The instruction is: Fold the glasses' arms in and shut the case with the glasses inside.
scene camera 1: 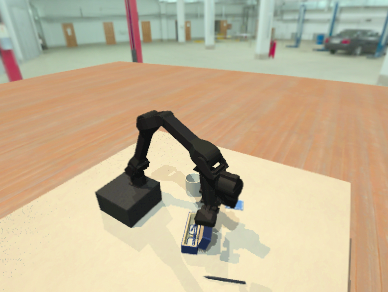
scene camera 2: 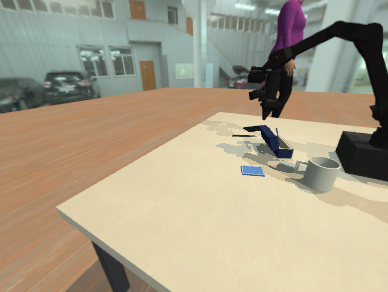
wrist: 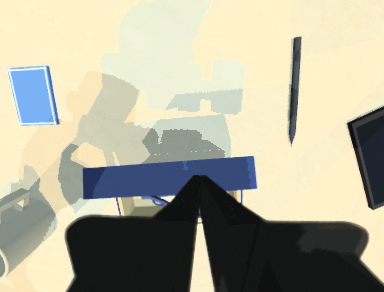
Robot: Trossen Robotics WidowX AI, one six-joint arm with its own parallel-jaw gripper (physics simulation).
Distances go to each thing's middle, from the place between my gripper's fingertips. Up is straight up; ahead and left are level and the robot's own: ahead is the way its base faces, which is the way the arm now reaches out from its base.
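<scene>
My gripper is 60 mm past the dark blue glasses case [wrist: 127, 183], 10 mm to the right of it and 90 mm above it. I find a small blue card [wrist: 35, 103] 240 mm to the left of my hand, 10 mm behind it and 130 mm below it. A flat black phone [wrist: 359, 128] is 270 mm to the right of my hand and 50 mm ahead of it, 130 mm below it, while a dark pen [wrist: 297, 41] is 90 mm ahead of my hand, 100 mm to the right of it and 130 mm below it.
</scene>
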